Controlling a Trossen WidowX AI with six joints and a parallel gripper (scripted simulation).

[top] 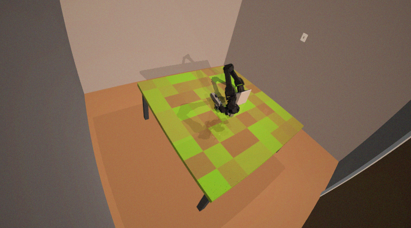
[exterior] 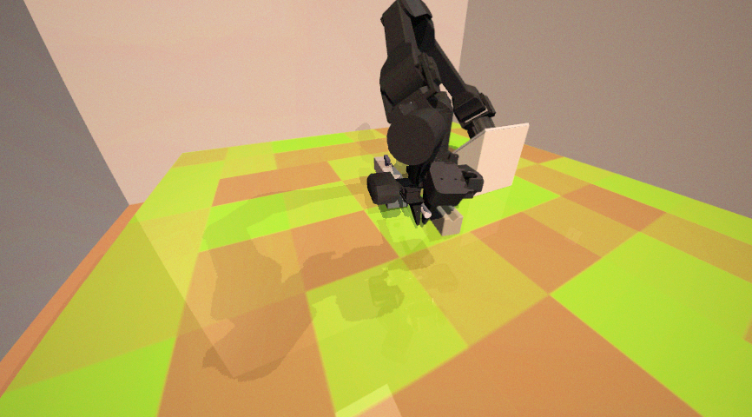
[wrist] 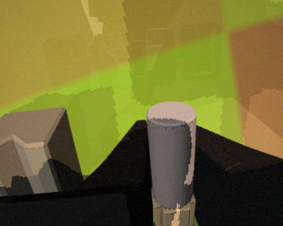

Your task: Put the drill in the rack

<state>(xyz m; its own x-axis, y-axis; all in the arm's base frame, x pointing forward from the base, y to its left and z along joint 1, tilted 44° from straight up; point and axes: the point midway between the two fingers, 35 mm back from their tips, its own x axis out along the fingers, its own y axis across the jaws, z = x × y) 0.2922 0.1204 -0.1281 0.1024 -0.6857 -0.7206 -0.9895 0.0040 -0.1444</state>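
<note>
The drill lies 4 cm to the right of my gripper tip and 3 cm above it. The rest, counted from my gripper tip: key: 2 cm behind, 23 cm to the right, 1 cm above; then grey rack: 7 cm behind, 3 cm to the right, 2 cm below; then holder block: 2 cm behind, 20 cm to the right.
</note>
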